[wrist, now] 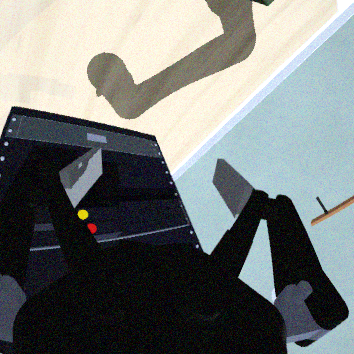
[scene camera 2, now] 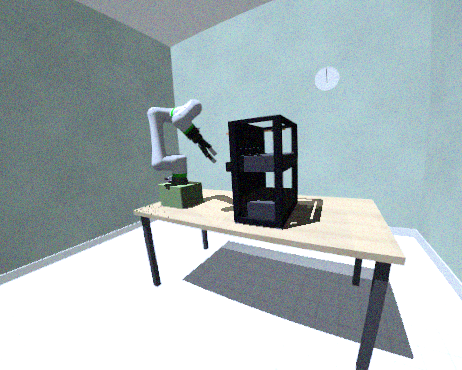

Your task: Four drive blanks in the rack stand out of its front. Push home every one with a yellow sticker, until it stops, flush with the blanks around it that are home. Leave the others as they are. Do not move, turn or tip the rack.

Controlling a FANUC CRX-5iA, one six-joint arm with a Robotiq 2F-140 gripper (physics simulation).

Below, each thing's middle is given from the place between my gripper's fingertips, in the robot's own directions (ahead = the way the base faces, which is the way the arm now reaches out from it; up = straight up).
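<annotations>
You'd find the black rack [scene camera 2: 248,167] 9 cm below my hand at the moment, and it's 37 cm ahead of my hand and 5 cm to the left of it.
</annotations>
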